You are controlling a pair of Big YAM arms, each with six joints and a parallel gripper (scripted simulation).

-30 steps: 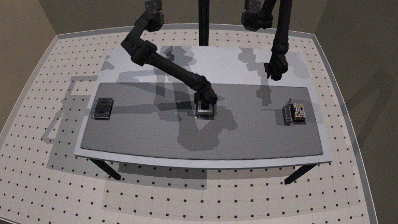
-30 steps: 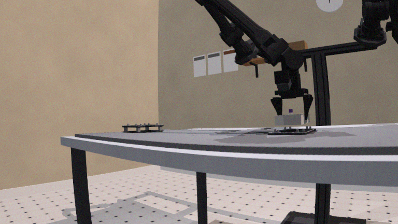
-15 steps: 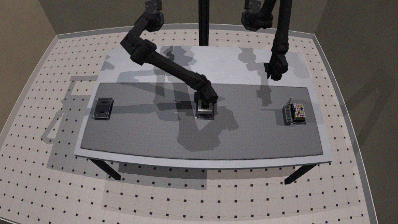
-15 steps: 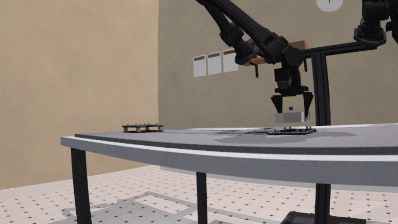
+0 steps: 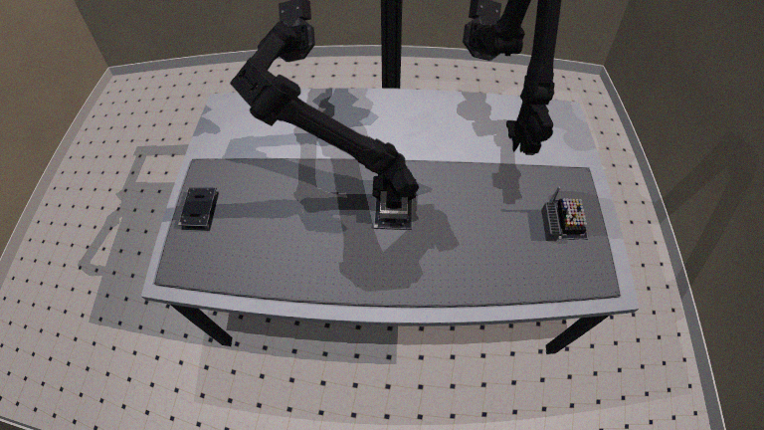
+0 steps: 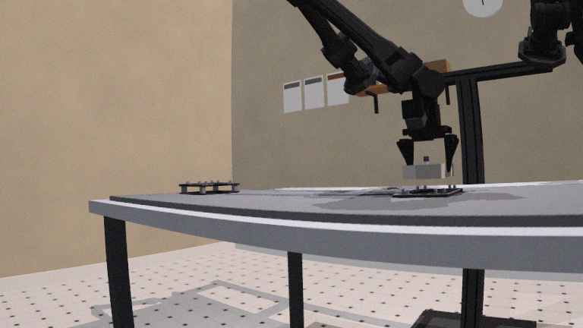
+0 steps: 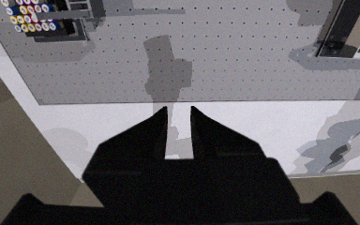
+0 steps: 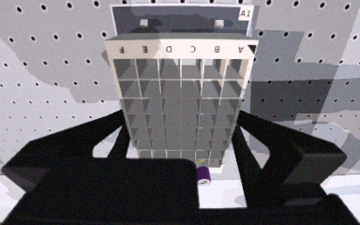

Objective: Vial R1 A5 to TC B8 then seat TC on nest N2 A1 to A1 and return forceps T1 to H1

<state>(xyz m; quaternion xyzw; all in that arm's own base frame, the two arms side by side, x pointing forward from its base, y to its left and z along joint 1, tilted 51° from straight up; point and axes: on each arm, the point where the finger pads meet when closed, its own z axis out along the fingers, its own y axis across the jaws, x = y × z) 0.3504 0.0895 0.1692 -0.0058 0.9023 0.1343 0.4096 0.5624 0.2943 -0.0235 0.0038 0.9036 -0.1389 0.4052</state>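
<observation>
My right hand is right at the tube carrier TC. The rest, counted from my right hand: holder h1: 540 mm to the left, 90 mm ahead, 40 mm below; raised nest n2: 700 mm to the right, 30 mm below, 10 mm ahead.
</observation>
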